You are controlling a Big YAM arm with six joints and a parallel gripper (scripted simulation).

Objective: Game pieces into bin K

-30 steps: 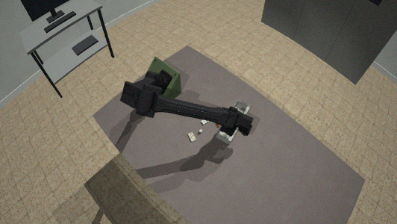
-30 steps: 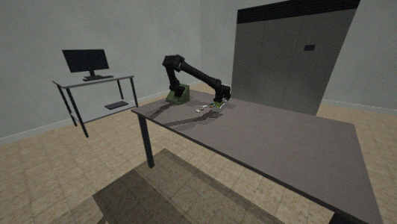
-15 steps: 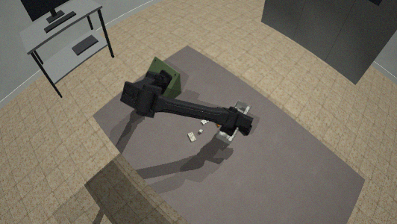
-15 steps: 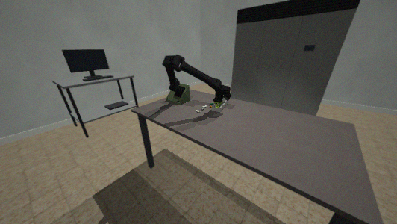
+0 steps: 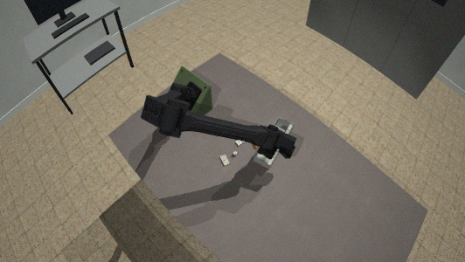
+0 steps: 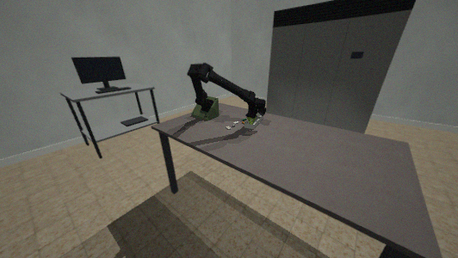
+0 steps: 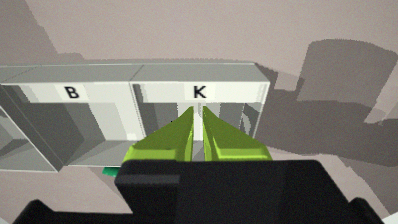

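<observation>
My hand is 80 mm to the right of the grey three-part bin and 20 mm past it. The rest, counted from my hand: orange cylinder (90 mm behind, 20 mm below, 10 mm to the left); then green cylinder (130 mm behind, 70 mm to the left, 20 mm below); then white die (110 mm behind, 90 mm to the right, 20 mm below).
</observation>
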